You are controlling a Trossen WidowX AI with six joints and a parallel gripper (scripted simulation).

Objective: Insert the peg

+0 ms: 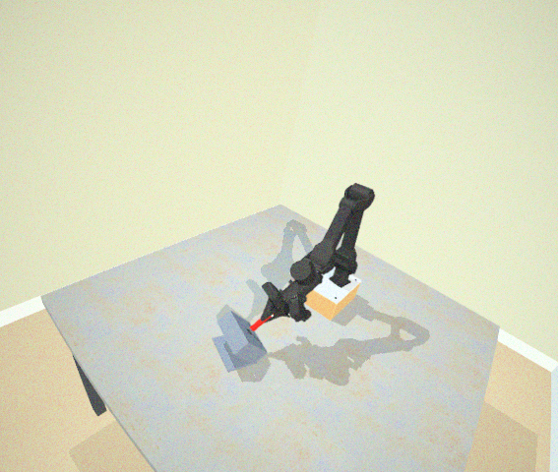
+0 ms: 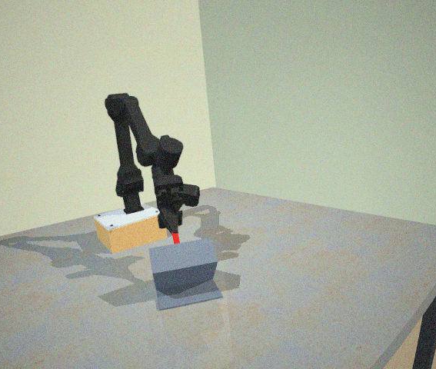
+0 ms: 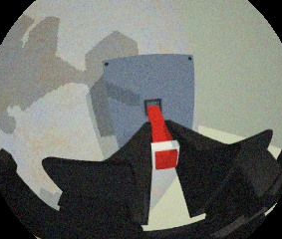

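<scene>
Now: gripper tip 6 cm short of the grey sloped panel, 1 cm to the left of it and 5 cm above it. From my gripper tip the other things lie so: red peg: 1 cm behind, 1 cm above.
</scene>
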